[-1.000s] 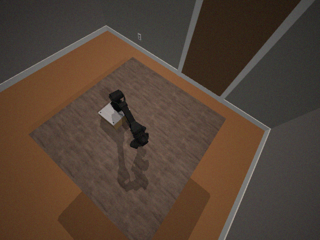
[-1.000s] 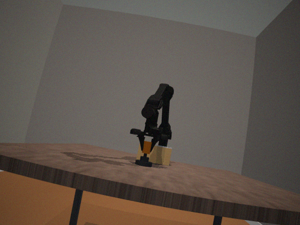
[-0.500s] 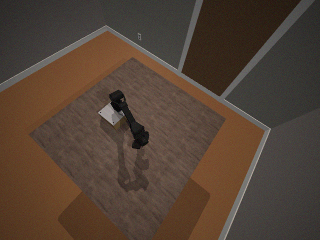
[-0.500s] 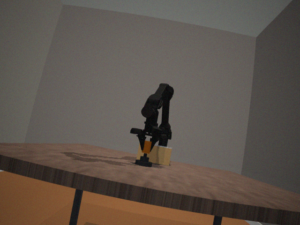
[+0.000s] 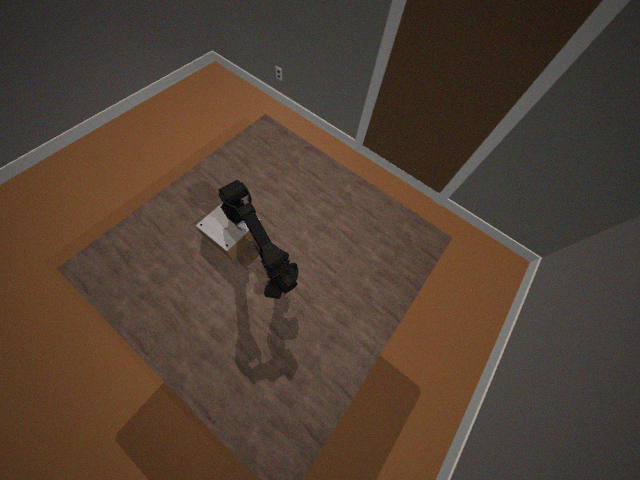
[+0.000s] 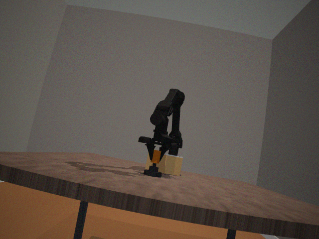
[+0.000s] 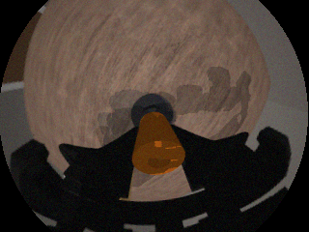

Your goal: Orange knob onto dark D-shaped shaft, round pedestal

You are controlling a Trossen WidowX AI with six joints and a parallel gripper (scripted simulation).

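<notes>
Right now the pedestal is 4 cm below my gripper tip. Also, from my gripper tip: orange knob 2 cm above.
</notes>
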